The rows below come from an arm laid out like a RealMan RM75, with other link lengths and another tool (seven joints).
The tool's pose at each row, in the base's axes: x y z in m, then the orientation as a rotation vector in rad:
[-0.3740, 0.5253, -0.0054, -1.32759, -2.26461, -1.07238]
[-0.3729, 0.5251, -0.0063, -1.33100, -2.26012, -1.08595]
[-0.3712, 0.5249, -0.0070, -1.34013, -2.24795, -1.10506]
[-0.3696, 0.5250, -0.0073, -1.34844, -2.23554, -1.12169]
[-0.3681, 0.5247, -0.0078, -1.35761, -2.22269, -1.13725]
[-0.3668, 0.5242, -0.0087, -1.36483, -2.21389, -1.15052]
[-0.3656, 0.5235, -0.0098, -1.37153, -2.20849, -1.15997]
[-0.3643, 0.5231, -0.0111, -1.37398, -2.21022, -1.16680]
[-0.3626, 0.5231, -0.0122, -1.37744, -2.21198, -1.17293]
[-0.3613, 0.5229, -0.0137, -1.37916, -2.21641, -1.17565]
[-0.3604, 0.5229, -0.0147, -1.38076, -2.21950, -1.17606]
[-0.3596, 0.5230, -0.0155, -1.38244, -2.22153, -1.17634]
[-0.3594, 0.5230, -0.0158, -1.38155, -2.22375, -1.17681]
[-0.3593, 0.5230, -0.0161, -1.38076, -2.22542, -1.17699]
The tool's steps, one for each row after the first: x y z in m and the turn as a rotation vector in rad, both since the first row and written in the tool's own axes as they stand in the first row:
[-0.0012, 0.0005, 0.0006, -0.01032, 0.00169, 0.00081]
[-0.0027, 0.0015, 0.0011, -0.02579, 0.00533, 0.00704]
[-0.0036, 0.0028, 0.0015, -0.03931, 0.00937, 0.01361]
[-0.0049, 0.0037, 0.0018, -0.05236, 0.01302, 0.02098]
[-0.0064, 0.0043, 0.0022, -0.06349, 0.01496, 0.02570]
[-0.0081, 0.0046, 0.0025, -0.07194, 0.01477, 0.02912]
[-0.0098, 0.0050, 0.0033, -0.07762, 0.01232, 0.02734]
[-0.0113, 0.0059, 0.0042, -0.08310, 0.00920, 0.02610]
[-0.0130, 0.0063, 0.0052, -0.08576, 0.00528, 0.02346]
[-0.0141, 0.0066, 0.0059, -0.08669, 0.00227, 0.02215]
[-0.0149, 0.0070, 0.0066, -0.08749, -0.00010, 0.02152]
[-0.0152, 0.0070, 0.0069, -0.08767, -0.00102, 0.01976]
[-0.0154, 0.0069, 0.0071, -0.08765, -0.00165, 0.01843]

